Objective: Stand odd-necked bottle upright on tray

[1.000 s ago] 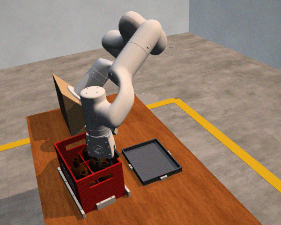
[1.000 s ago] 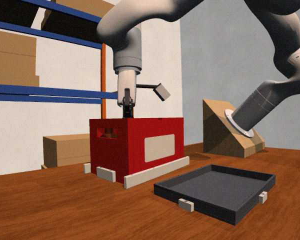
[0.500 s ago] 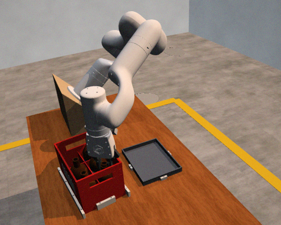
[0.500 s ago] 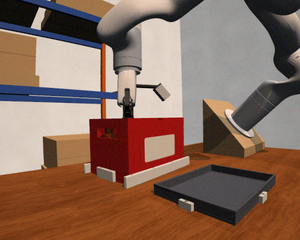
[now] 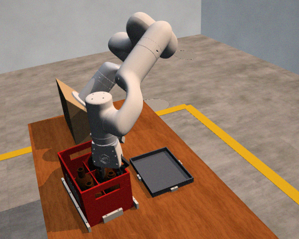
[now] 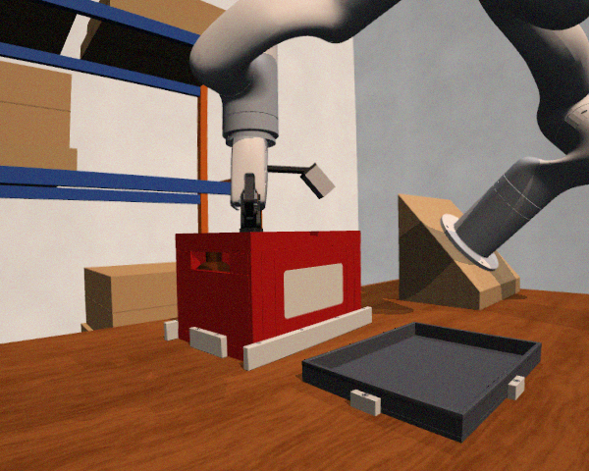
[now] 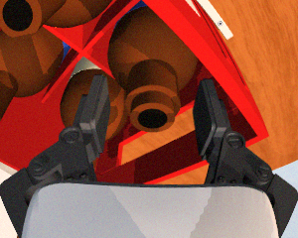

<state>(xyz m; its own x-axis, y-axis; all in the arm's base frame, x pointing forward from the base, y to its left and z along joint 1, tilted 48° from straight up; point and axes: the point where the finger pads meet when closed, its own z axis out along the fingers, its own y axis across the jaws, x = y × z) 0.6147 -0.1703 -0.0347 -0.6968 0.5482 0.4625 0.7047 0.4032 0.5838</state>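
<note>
My gripper is now 9 cm to the left of the brown bottle and 7 cm above it. Also, from my hand: red crate 9 cm behind, 7 cm below, 4 cm to the right; dark grey tray 25 cm to the left, 15 cm below, 6 cm behind.
</note>
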